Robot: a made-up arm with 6 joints.
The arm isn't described. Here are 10 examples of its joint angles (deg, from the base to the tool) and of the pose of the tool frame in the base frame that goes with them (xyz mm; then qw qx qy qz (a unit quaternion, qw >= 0)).
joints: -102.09 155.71 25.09 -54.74 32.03 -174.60
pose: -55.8 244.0 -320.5 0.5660 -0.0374 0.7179 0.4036
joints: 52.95 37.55 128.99 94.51 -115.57 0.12
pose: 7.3 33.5 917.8 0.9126 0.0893 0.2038 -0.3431
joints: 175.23 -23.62 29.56 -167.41 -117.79 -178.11
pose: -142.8 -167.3 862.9 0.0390 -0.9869 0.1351 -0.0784
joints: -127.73 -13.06 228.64 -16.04 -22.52 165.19
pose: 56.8 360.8 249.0 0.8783 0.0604 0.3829 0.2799
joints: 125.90 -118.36 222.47 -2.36 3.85 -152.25
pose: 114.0 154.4 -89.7 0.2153 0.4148 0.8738 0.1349
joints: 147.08 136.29 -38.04 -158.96 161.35 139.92
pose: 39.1 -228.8 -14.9 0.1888 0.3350 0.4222 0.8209
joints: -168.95 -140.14 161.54 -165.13 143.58 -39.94
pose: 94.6 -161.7 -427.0 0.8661 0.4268 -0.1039 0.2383
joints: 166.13 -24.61 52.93 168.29 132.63 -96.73
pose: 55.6 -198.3 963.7 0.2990 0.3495 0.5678 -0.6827
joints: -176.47 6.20 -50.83 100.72 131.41 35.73
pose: -408.7 -59.3 347.1 0.6278 -0.6055 0.0834 -0.4820
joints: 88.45 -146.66 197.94 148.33 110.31 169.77
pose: -149.9 219.6 -96.7 0.2151 -0.4475 0.7793 0.3822
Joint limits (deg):
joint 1: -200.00..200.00
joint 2: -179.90..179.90
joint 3: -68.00..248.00
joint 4: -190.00..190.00
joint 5: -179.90..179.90
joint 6: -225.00..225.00
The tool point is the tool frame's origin. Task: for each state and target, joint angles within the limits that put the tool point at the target. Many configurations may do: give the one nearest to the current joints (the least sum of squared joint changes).
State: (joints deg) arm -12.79 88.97 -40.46 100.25 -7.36 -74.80
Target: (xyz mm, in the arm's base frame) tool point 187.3 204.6 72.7
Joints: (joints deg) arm 21.90 41.11 -66.51 130.96 -7.36 -74.80
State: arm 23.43 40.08 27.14 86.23 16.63 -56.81
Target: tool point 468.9 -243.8 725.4
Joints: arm -20.42 17.42 14.47 69.24 16.63 -56.81
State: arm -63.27 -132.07 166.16 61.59 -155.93 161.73
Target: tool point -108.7 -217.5 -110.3
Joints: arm -88.37 -144.23 191.43 51.13 -155.93 161.73
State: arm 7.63 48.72 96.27 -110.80 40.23 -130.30
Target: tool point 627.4 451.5 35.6
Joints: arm 30.67 91.91 90.84 -111.94 40.23 -130.30
